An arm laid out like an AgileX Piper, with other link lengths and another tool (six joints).
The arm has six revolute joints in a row. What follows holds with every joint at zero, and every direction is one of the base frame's.
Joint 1 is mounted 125.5 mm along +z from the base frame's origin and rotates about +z.
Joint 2 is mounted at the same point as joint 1 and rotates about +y.
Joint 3 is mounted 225.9 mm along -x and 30.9 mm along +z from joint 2 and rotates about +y.
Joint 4 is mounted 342.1 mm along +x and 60.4 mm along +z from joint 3 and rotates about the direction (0.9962, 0, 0.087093).
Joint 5 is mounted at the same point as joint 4 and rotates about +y.
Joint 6 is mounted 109.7 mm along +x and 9.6 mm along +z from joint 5 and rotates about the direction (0.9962, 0, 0.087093).
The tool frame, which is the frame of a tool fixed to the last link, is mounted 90.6 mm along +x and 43 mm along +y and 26.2 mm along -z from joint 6; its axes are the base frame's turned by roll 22.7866, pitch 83.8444 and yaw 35.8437 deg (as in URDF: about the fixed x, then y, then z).
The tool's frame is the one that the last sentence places.
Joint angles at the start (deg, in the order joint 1, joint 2, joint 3, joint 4, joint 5, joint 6): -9.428, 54.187, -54.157, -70.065, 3.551, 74.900
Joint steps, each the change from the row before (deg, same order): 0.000, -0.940, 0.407, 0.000, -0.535, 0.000; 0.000, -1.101, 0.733, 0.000, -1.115, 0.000; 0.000, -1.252, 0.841, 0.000, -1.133, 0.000; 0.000, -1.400, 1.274, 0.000, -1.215, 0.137; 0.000, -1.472, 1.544, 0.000, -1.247, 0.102; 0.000, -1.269, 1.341, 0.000, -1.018, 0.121; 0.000, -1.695, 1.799, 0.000, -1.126, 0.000
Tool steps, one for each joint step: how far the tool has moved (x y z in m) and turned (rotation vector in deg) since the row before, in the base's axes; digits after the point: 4 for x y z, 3 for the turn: -0.0036, 0.0024, 0.0039, -0.162, -0.698, 0.501; -0.0041, 0.0044, 0.0026, -0.225, -0.721, 1.043; -0.0047, 0.0045, 0.0026, -0.242, -0.768, 1.059; -0.0050, 0.0049, -0.0003, -0.079, -0.535, 1.150; -0.0050, 0.0050, -0.0025, -0.086, -0.342, 1.177; -0.0043, 0.0041, -0.0024, -0.029, -0.270, 0.966; -0.0056, 0.0046, -0.0038, -0.159, -0.257, 1.052
